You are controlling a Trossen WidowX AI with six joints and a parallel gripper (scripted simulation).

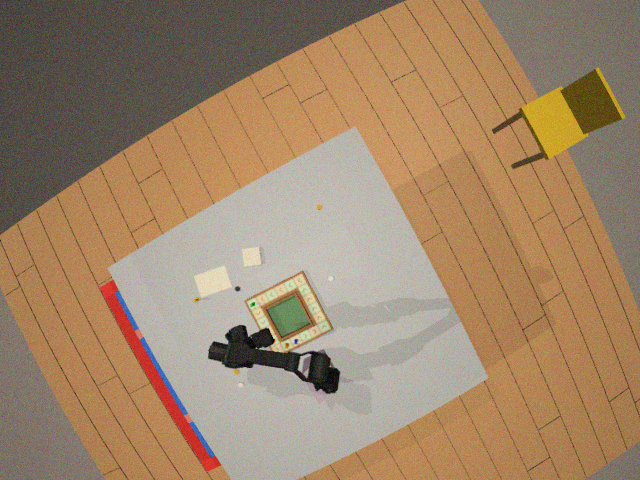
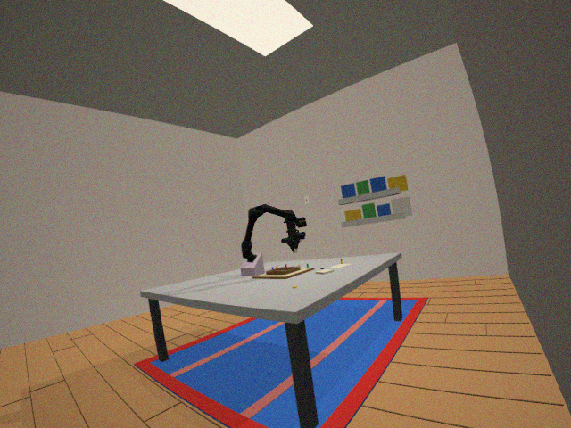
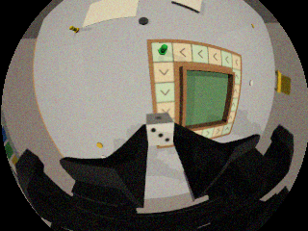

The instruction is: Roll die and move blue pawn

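The blue pawn lies 130 mm to the right of my gripper tip, 110 mm behind it and 100 mm below it. Round my gripper tip: green pawn (110 mm ahead, 100 mm below, 20 mm to the right); red pawn (100 mm below, 70 mm behind, 40 mm to the right); white die (right at my gripper tip).
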